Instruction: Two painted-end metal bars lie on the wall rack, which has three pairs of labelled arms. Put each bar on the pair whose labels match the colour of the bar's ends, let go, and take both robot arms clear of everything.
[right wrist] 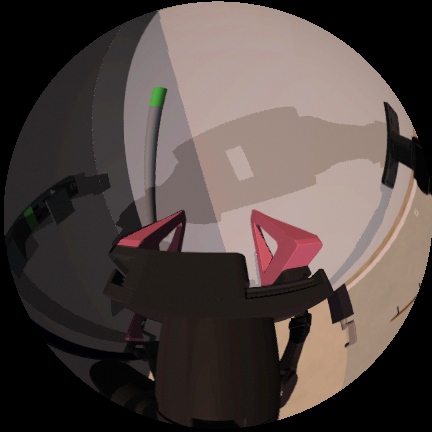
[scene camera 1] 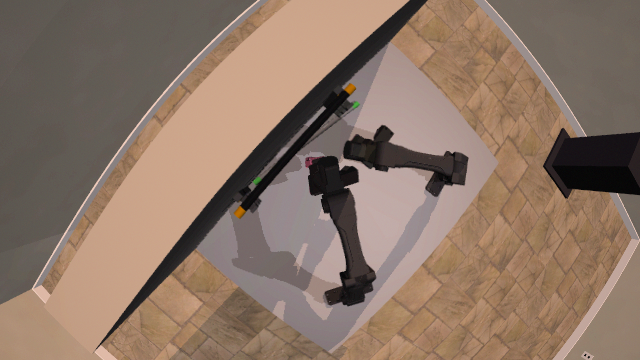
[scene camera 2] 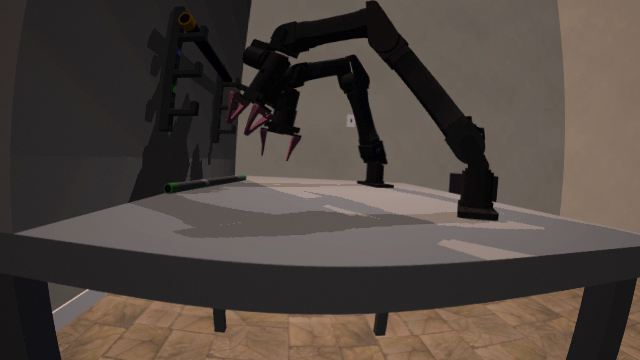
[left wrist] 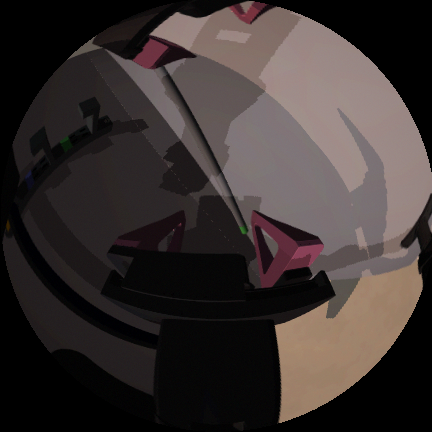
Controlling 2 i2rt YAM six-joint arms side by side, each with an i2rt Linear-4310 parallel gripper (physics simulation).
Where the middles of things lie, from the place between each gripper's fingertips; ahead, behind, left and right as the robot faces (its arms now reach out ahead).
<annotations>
The green-ended grey bar [left wrist: 177,98] lies 16 cm ahead of my right hand, 9 cm to the left of it and 7 cm below it. Round my right hand: orange-ended black bar [scene camera 1: 310,131] (17 cm ahead, 16 cm to the left, 24 cm above); rack upright [scene camera 2: 220,84] (16 cm ahead, 5 cm to the right, 17 cm above).
Now: left hand 6 cm short of the green-ended grey bar, 8 cm to the left of it and 13 cm above it. Round my left hand: orange-ended black bar (8 cm ahead, 1 cm to the right, 18 cm above); then rack upright (7 cm ahead, 21 cm to the right, 10 cm above).
</annotations>
